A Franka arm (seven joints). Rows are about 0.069 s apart.
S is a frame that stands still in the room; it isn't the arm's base.
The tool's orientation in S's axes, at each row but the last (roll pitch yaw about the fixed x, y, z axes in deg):
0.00, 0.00, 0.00
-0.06, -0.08, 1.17
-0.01, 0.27, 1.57
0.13, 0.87, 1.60
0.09, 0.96, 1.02
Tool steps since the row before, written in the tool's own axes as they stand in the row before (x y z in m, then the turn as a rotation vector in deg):
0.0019, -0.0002, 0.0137, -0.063, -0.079, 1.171
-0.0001, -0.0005, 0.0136, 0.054, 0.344, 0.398
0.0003, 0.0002, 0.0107, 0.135, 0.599, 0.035
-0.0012, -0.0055, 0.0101, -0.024, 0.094, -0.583
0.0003, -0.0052, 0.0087, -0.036, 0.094, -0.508
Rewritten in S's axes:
0.0019, -0.0002, 0.0137, -0.063, -0.079, 1.171
-0.0001, -0.0005, 0.0136, 0.046, 0.345, 0.398
0.0003, 0.0002, 0.0107, 0.119, 0.602, 0.034
-0.0009, -0.0055, 0.0101, -0.035, 0.094, -0.582
0.0005, -0.0052, 0.0087, -0.046, 0.094, -0.507

